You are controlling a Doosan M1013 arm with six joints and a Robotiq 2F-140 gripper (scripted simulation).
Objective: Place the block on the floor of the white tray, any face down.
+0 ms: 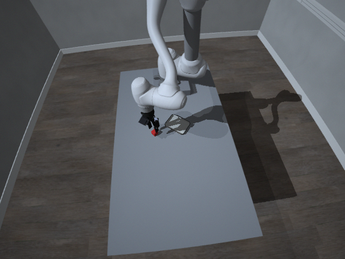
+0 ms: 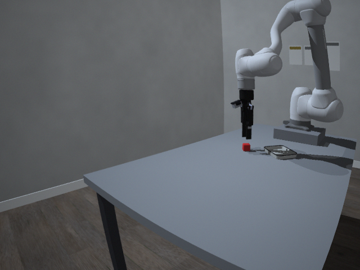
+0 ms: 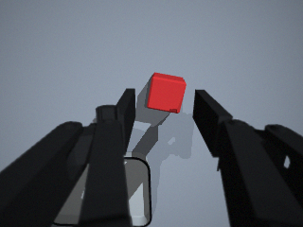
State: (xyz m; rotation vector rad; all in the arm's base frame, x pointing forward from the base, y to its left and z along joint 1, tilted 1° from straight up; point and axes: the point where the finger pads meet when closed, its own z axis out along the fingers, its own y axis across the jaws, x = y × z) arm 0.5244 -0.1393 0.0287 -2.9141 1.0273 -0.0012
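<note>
Right now the red block is 80 mm below my hand. From my hand the other things lie so: white tray (60 mm behind, 180 mm to the left, 80 mm below).
</note>
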